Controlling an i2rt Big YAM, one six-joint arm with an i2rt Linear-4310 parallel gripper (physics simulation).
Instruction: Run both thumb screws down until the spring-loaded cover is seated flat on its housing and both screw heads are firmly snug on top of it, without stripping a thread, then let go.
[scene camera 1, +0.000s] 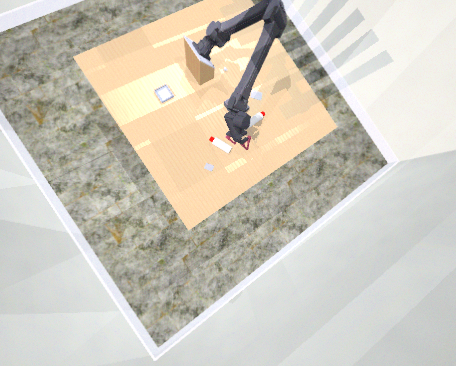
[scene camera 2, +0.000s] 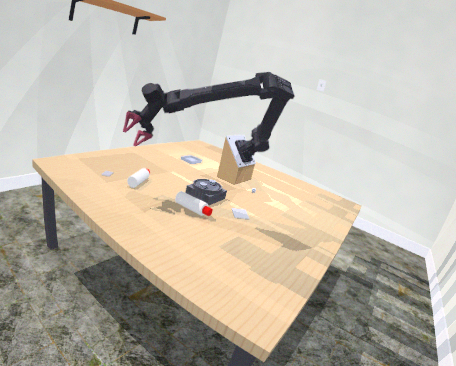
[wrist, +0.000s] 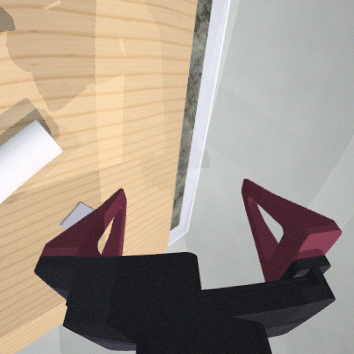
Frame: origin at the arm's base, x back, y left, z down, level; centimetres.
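Where they show: gripper, between the fingertips: (scene camera 1: 241, 146) (scene camera 2: 129, 139) (wrist: 183, 188); arm's base, origin of its link: (scene camera 1: 201, 52) (scene camera 2: 242, 151).
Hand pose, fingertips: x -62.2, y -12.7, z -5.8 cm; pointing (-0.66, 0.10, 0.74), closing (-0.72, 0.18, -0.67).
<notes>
Each offset is from my fingertips to the top centre of the thing.
The dark square housing @(dx +28.5, dy +19.8, dz +15.6 cm) (scene camera 2: 214, 197) stands on the table in scene camera 2, with the dark round cover @(dx +25.3, dy +20.0, dz +14.7 cm) (scene camera 2: 206, 186) on top. Small grey details show on the cover; they are too small to tell how far the screws are down or whether the cover is flat. The housing is hidden under the arm in scene camera 1 and does not show in the wrist view. My gripper (scene camera 1: 238, 143) (scene camera 2: 130, 138) (wrist: 183, 188) is open and empty, its dark red fingers wide apart. It hangs high above the table, well away from the housing and to its left in scene camera 2.
A white red-capped bottle @(dx +14.1, dy +26.0, dz +16.2 cm) (scene camera 2: 190, 202) (scene camera 1: 256, 120) lies close beside the housing. Another bottle @(dx +11.2, dy -4.4, dz +16.2 cm) (scene camera 1: 221, 145) (scene camera 2: 138, 179) (wrist: 25, 160) lies farther off, near a grey tile @(dx +2.5, dy -18.2, dz +20.9 cm) (scene camera 1: 209, 167) (scene camera 2: 107, 173) (wrist: 76, 214). A wooden block (scene camera 1: 197, 67) (scene camera 2: 234, 173) carries the arm's base.
</notes>
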